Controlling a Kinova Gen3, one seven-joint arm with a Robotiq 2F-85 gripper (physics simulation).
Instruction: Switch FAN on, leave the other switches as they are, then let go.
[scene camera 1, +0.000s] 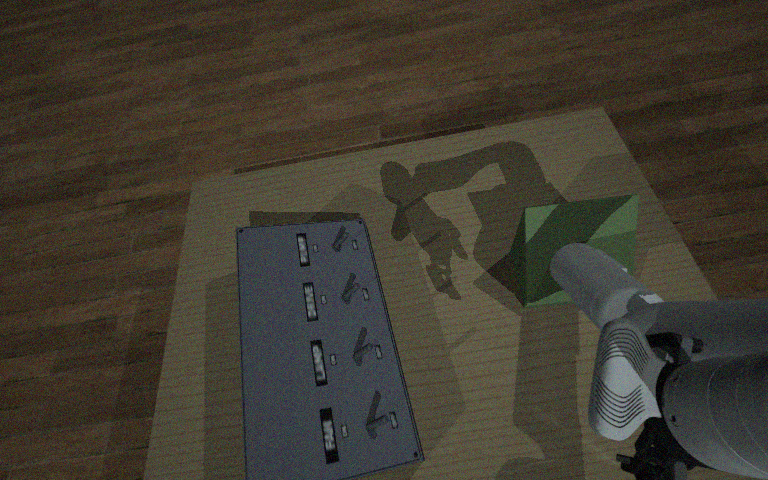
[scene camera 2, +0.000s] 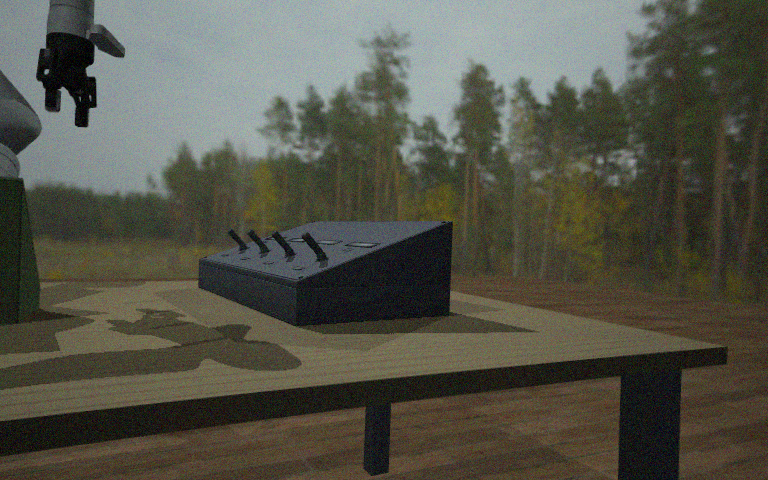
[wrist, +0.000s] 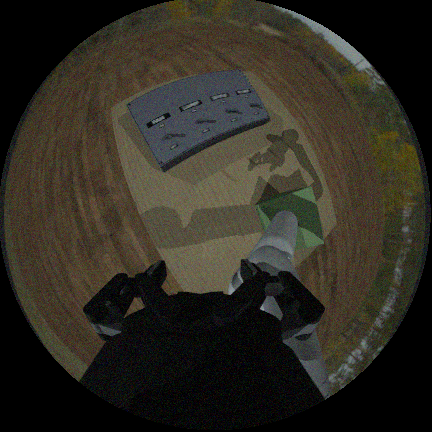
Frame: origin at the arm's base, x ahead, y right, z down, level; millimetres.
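Seen in the pictures: gripper, fingertip midpoint: (scene camera 2: 67, 119) (wrist: 202, 268); arm's base, link origin: (scene camera 1: 574, 265) (wrist: 284, 222).
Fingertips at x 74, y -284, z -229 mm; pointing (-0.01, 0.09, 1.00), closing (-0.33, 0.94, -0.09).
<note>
Pixels of each thing's top centre, then the offset from my fingertips to it. "spot": a spot on its surface instead. Level surfaces: height alone.
- nearest lever, top centre: (scene camera 2: 313, 231) (scene camera 1: 339, 235) dx +384, dy +363, dz +190 mm
- farthest lever, top centre: (scene camera 1: 376, 420) (scene camera 2: 237, 228) dx +304, dy +12, dz +190 mm
- end plate, surface spot: (scene camera 1: 328, 434) (wrist: 157, 119) spot: dx +385, dy -6, dz +206 mm
- wooden table, surface height: dz +315 mm
A dark blue-grey sloped switch panel (scene camera 1: 277, 350) (scene camera 2: 373, 277) (wrist: 150, 135) stands on the table with several black toggle levers in a row. In scene view 2 the levers, including the nearest lever (scene camera 2: 314, 246) and the farthest lever (scene camera 2: 237, 240), all lean alike toward the panel's low front edge. Each has a pale name plate, such as the end plate (scene camera 1: 328, 434) (wrist: 158, 120), but the lettering is too blurred to tell which is FAN. My gripper (scene camera 2: 66, 114) (wrist: 202, 268) is open and empty, high above the table and well away from the panel on the robot's side.
The wooden table (scene camera 1: 589, 130) (scene camera 2: 509, 345) (wrist: 200, 270) carries the panel and a green robot pedestal (scene camera 1: 623, 215) (scene camera 2: 19, 254) (wrist: 310, 197) on the low-edge side. The grey arm (scene camera 1: 594, 283) (wrist: 280, 240) rises from the pedestal. Arm shadows fall between the panel and the pedestal.
</note>
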